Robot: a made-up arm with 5 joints. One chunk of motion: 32 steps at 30 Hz.
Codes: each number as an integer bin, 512 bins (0 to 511) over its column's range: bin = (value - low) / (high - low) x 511, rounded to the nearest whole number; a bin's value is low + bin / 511 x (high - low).
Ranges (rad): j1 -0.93..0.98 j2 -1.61..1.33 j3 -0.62..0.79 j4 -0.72..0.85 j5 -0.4..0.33
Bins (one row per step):
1: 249 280 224 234 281
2: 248 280 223 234 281
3: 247 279 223 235 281
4: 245 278 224 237 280
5: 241 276 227 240 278
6: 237 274 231 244 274
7: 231 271 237 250 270
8: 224 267 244 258 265
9: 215 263 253 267 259
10: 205 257 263 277 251
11: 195 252 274 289 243
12: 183 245 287 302 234
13: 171 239 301 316 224
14: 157 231 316 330 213
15: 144 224 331 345 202
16: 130 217 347 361 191
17: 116 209 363 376 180
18: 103 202 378 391 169
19: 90 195 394 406 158
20: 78 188 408 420 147
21: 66 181 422 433 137
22: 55 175 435 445 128
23: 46 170 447 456 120
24: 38 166 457 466 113
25: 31 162 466 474 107
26: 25 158 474 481 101
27: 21 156 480 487 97
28: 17 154 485 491 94
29: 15 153 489 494 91
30: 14 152 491 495 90
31: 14 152 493 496 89
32: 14 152 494 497 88
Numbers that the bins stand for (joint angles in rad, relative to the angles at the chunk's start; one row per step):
1: 0.0007 0.0010 -0.0019 -0.0011 0.0014
2: -0.0030 0.0010 -0.0047 -0.0011 0.0014
3: -0.0068 -0.0048 -0.0047 0.0020 0.0014
4: -0.0142 -0.0105 -0.0019 0.0082 0.0000
5: -0.0292 -0.0221 0.0064 0.0174 -0.0029
6: -0.0441 -0.0336 0.0174 0.0297 -0.0086
7: -0.0666 -0.0508 0.0340 0.0481 -0.0143
8: -0.0927 -0.0738 0.0533 0.0727 -0.0214
9: -0.1264 -0.0968 0.0781 0.1003 -0.0300
10: -0.1638 -0.1314 0.1057 0.1311 -0.0414
11: -0.2011 -0.1601 0.1360 0.1679 -0.0529
12: -0.2460 -0.2004 0.1719 0.2079 -0.0657
13: -0.2908 -0.2349 0.2105 0.2509 -0.0800
14: -0.3432 -0.2810 0.2519 0.2939 -0.0957
15: -0.3918 -0.3212 0.2933 0.3400 -0.1114
16: -0.4441 -0.3615 0.3375 0.3891 -0.1271
17: -0.4964 -0.4075 0.3816 0.4352 -0.1429
18: -0.5450 -0.4478 0.4230 0.4813 -0.1586
19: -0.5936 -0.4881 0.4672 0.5274 -0.1743
20: -0.6385 -0.5284 0.5058 0.5704 -0.1900
21: -0.6833 -0.5686 0.5444 0.6104 -0.2043
22: -0.7244 -0.6032 0.5803 0.6472 -0.2171
23: -0.7581 -0.6319 0.6134 0.6810 -0.2286
24: -0.7880 -0.6549 0.6410 0.7117 -0.2386
25: -0.8141 -0.6779 0.6658 0.7363 -0.2471
26: -0.8366 -0.7010 0.6879 0.7578 -0.2557
27: -0.8515 -0.7125 0.7045 0.7763 -0.2614
28: -0.8665 -0.7240 0.7183 0.7886 -0.2657
29: -0.8739 -0.7297 0.7293 0.7978 -0.2700
30: -0.8777 -0.7355 0.7348 0.8008 -0.2714
31: -0.8777 -0.7355 0.7403 0.8039 -0.2729
32: -0.8777 -0.7355 0.7431 0.8070 -0.2743

